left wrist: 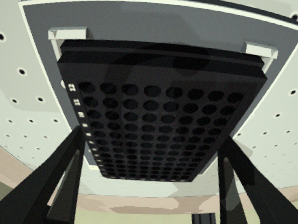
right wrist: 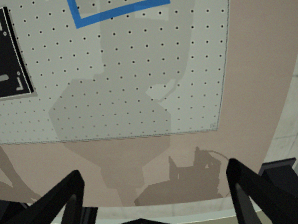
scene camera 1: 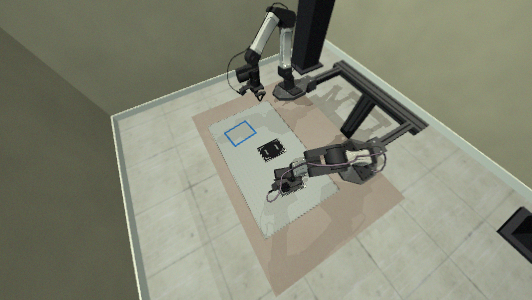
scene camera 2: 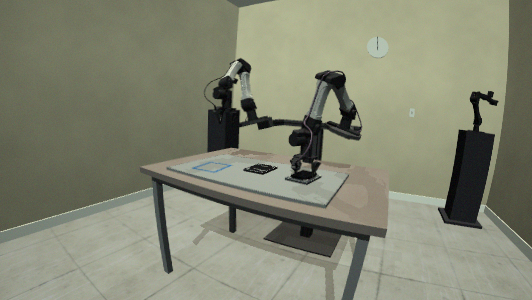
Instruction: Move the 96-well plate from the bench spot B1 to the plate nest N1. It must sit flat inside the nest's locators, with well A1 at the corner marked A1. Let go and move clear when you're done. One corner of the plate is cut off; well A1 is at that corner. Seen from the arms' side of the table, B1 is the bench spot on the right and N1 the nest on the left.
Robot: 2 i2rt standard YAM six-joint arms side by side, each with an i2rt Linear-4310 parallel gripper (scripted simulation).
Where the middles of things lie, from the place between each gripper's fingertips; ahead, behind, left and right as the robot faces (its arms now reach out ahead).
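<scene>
The grey nest (left wrist: 229,32) is 2 cm below my left hand, and the black 96-well plate (left wrist: 149,111) is right at my left hand.
From my right hand, the grey nest is 55 cm to the left of it, 7 cm ahead of it and 23 cm below it, while the black 96-well plate is likewise 55 cm to the left and 7 cm ahead, but 22 cm below.
</scene>
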